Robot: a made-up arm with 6 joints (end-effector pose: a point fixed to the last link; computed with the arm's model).
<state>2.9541 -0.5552 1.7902 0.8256 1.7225 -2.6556</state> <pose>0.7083 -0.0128 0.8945 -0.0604 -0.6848 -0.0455 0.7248</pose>
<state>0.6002 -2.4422 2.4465 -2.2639 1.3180 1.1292</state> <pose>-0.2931 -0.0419 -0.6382 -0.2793 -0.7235 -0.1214 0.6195</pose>
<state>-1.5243 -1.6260 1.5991 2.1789 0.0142 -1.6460</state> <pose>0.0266 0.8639 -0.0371 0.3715 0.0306 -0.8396 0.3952</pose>
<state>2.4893 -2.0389 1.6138 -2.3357 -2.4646 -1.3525</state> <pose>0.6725 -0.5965 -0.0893 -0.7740 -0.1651 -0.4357 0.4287</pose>
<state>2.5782 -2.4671 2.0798 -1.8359 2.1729 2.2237</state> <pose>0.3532 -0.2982 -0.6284 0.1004 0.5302 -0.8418 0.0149</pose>
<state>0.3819 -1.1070 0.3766 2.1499 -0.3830 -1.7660</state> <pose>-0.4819 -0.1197 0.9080 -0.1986 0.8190 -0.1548 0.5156</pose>
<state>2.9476 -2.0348 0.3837 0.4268 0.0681 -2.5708</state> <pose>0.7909 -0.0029 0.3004 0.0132 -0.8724 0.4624 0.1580</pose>
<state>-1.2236 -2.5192 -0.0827 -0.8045 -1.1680 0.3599</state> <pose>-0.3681 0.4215 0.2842 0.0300 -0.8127 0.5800 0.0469</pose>
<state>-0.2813 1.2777 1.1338 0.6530 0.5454 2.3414</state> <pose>0.8681 -0.4129 0.4298 -0.3094 -0.1234 0.8604 0.3858</pose>
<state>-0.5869 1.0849 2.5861 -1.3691 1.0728 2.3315</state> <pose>0.4615 -0.3585 0.9370 0.5386 0.8047 -0.0692 0.2399</pose>
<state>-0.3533 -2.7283 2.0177 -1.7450 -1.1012 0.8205</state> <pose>-0.2955 0.0724 -0.6824 0.3542 -0.2865 -0.8513 0.2601</pose>
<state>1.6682 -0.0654 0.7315 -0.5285 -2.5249 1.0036</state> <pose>0.1750 0.4311 1.0294 0.5447 0.4066 0.6556 0.3289</pose>
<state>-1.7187 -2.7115 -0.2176 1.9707 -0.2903 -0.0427</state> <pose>0.1746 0.6401 -0.0434 0.9239 -0.0550 -0.3653 0.0992</pose>
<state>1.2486 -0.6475 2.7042 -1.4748 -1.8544 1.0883</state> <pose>-0.1727 -0.8052 0.6160 -0.0999 0.2517 -0.6552 0.7052</pose>
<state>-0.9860 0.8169 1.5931 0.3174 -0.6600 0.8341</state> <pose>0.1581 -0.6181 0.9766 -0.2627 -0.7762 0.1986 0.5376</pose>
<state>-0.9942 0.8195 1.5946 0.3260 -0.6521 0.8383</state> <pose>0.1539 -0.6190 0.9766 -0.2700 -0.7715 0.2004 0.5401</pose>
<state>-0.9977 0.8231 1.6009 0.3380 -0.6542 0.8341</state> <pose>0.1519 -0.6174 0.9778 -0.2753 -0.7689 0.1989 0.5418</pose>
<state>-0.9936 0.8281 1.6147 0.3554 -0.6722 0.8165</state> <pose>0.1531 -0.6115 0.9812 -0.2772 -0.7697 0.1921 0.5420</pose>
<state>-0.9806 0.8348 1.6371 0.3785 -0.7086 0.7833</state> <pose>0.1580 -0.6008 0.9868 -0.2757 -0.7748 0.1790 0.5400</pose>
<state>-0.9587 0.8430 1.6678 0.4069 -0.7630 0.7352</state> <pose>0.1663 -0.5850 0.9941 -0.2710 -0.7838 0.1593 0.5356</pose>
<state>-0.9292 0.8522 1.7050 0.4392 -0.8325 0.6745</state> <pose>0.1767 -0.5646 1.0025 -0.2643 -0.7958 0.1333 0.5283</pose>
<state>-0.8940 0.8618 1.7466 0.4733 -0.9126 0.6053</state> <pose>0.1881 -0.5406 1.0110 -0.2565 -0.8095 0.1022 0.5181</pose>
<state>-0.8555 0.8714 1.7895 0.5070 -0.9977 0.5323</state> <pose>0.1992 -0.5147 1.0188 -0.2482 -0.8236 0.0680 0.5054</pose>
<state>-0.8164 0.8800 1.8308 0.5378 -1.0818 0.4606</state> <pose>0.2090 -0.4887 1.0255 -0.2399 -0.8368 0.0330 0.4911</pose>
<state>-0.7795 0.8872 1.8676 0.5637 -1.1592 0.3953</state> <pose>0.2170 -0.4646 1.0308 -0.2319 -0.8480 0.0000 0.4766</pose>
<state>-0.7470 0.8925 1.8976 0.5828 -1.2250 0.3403</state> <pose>0.2233 -0.4443 1.0346 -0.2238 -0.8569 -0.0286 0.4635</pose>
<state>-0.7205 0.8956 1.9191 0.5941 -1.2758 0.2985</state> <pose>0.2280 -0.4289 1.0373 -0.2157 -0.8634 -0.0507 0.4532</pose>
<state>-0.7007 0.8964 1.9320 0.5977 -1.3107 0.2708</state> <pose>0.2314 -0.4188 1.0390 -0.2075 -0.8680 -0.0657 0.4464</pose>
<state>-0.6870 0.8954 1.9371 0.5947 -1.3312 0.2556</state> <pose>0.2343 -0.4136 1.0400 -0.1993 -0.8710 -0.0741 0.4429</pose>
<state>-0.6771 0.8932 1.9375 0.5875 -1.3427 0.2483</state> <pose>0.2367 -0.4113 1.0407 -0.1911 -0.8732 -0.0782 0.4415</pose>
